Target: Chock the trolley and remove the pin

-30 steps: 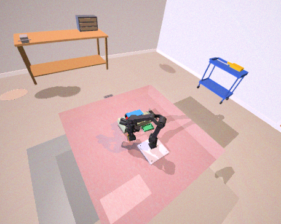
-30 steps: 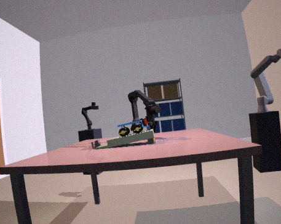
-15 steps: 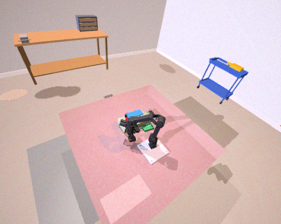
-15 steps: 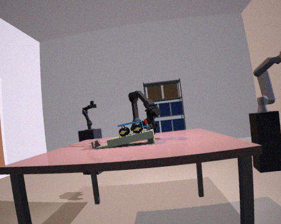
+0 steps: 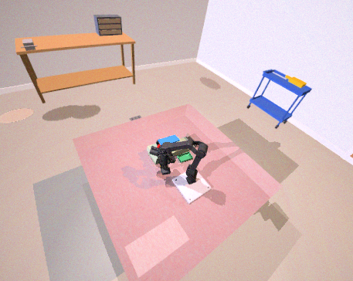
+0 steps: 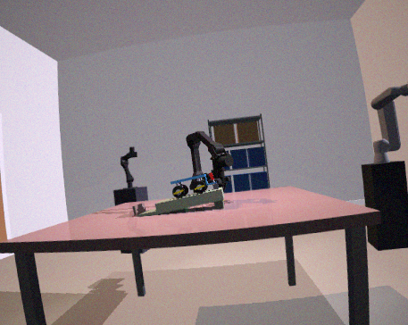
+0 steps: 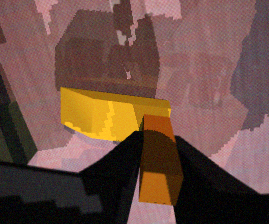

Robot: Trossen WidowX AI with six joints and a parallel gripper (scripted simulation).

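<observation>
Now: gripper tip 14 cm short of the stop pin and 10 cm below it. Also, from my gripper tip: yellow chock 2 cm ahead, 1 cm below; pale green ramp 18 cm ahead, 12 cm to the right, 1 cm above; blue-topped trolley 17 cm ahead, 11 cm to the right, 8 cm above.
</observation>
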